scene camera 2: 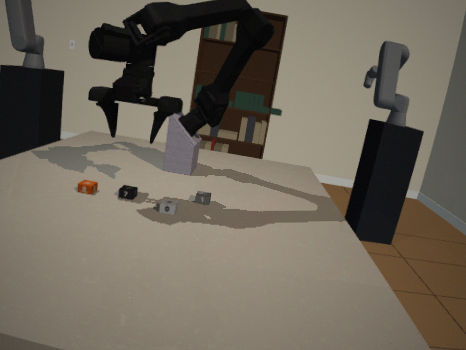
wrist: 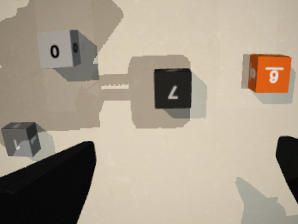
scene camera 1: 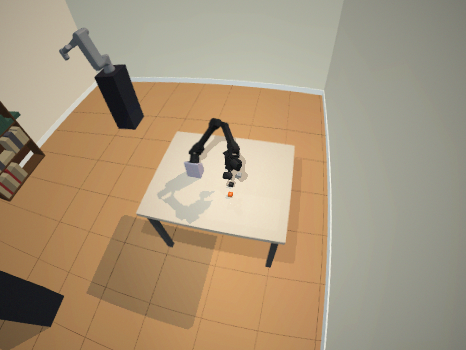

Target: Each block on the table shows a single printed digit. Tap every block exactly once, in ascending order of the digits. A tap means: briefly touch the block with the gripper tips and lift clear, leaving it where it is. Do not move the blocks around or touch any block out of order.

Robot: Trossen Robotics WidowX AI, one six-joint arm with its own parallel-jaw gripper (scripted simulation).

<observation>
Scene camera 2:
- my gripper: 132, 140
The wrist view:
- my gripper: 187, 149
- orange block: 266, 71
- black block marked 7: 172, 87
</observation>
